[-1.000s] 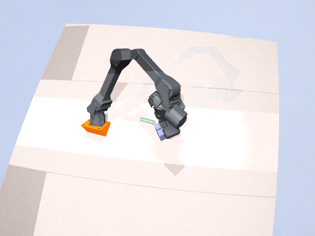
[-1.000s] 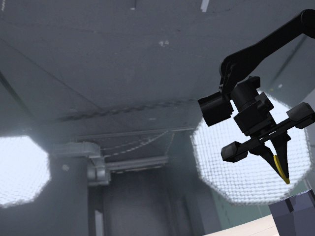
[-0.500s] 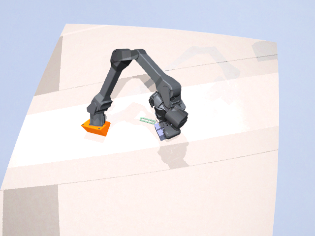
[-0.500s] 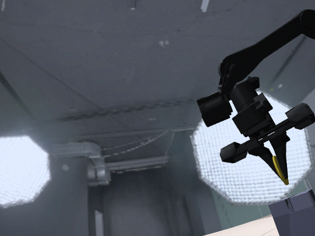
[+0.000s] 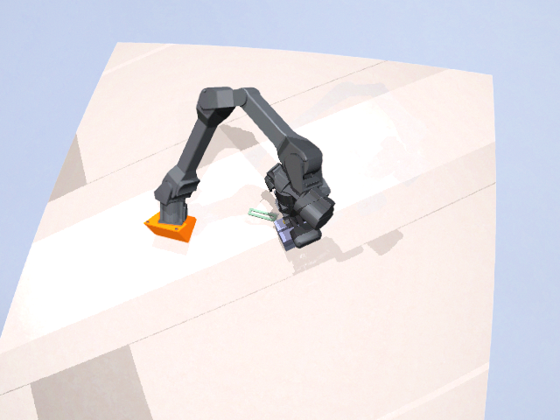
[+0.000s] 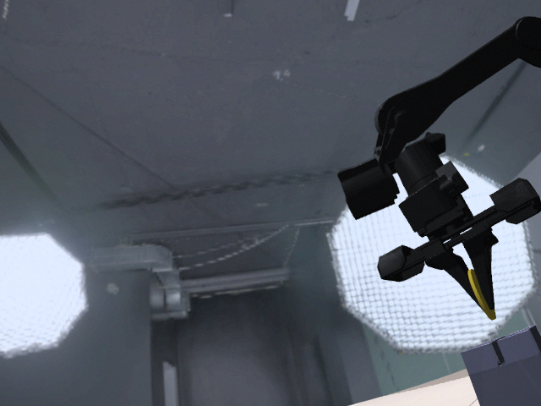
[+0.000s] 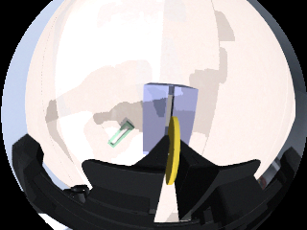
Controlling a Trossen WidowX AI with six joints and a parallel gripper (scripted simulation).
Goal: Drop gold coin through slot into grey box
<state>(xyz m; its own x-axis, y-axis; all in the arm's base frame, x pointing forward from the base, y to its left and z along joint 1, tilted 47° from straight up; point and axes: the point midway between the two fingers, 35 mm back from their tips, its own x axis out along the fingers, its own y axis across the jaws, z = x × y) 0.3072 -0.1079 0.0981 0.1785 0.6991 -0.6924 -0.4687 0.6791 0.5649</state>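
Right now the gold coin is 20 mm above my gripper tip.
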